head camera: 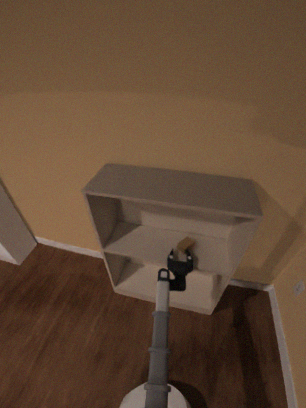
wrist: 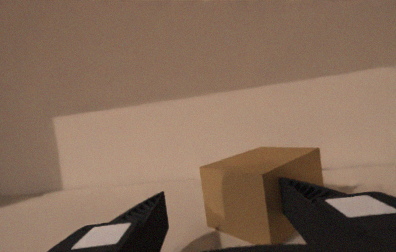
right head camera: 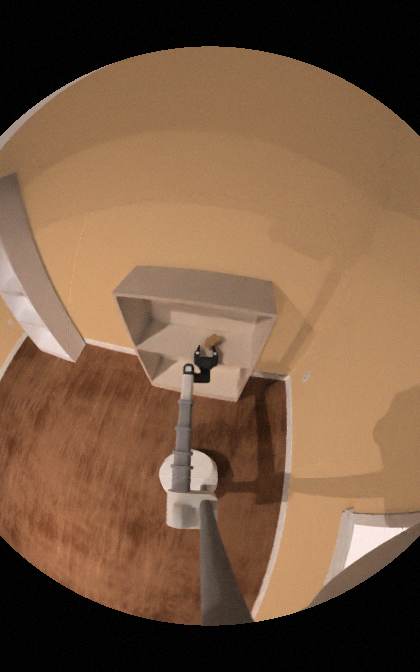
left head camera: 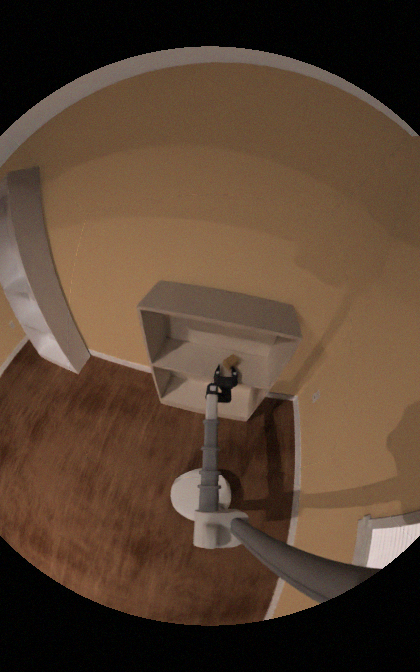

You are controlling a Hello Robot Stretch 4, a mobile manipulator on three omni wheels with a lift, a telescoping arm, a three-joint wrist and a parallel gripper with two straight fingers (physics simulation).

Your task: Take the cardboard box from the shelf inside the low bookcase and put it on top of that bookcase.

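Places are measured from the robot's base along level axes (x ahead, y left, z up), in centimetres.
Pixels of known places: gripper, between the fingertips: [head camera: 179, 249] [wrist: 222, 201].
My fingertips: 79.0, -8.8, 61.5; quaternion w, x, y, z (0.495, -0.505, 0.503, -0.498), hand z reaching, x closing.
Behind a point stands the place of what it marks, as x, y, z.
The small tan cardboard box [head camera: 186, 243] @[82.3, -12.7, 63.5] [left head camera: 231, 361] [right head camera: 214, 341] [wrist: 237, 200] @[79.3, -9.8, 61.3] stands turned at an angle on the shelf [head camera: 135, 240] @[86.4, 19.3, 58.5] inside the low grey-white bookcase [head camera: 175, 187] @[82.8, -3.5, 103.3] [left head camera: 220, 302] [right head camera: 197, 287]. My gripper [head camera: 180, 253] @[79.0, -8.8, 61.5] [left head camera: 226, 369] [right head camera: 206, 350] [wrist: 222, 201] @[79.0, -8.8, 61.5] is open, in the compartment above that shelf, with its fingertips at the near side of the box. In the wrist view the box sits right of centre between the fingers, and the right finger covers part of its right side. The left finger is well apart from it. Whether the right finger touches it I cannot tell.
The bookcase's top board is above the gripper, and its back stands against the tan wall [head camera: 150, 130] @[103.8, 9.9, 122.8]. A taller white shelf unit [head camera: 17, 235] @[108.1, 140.1, 25.1] [left head camera: 42, 260] [right head camera: 35, 280] stands at the left. Another wall [left head camera: 350, 425] is to the right. My base [left head camera: 185, 492] [right head camera: 172, 475] is in front of the bookcase.
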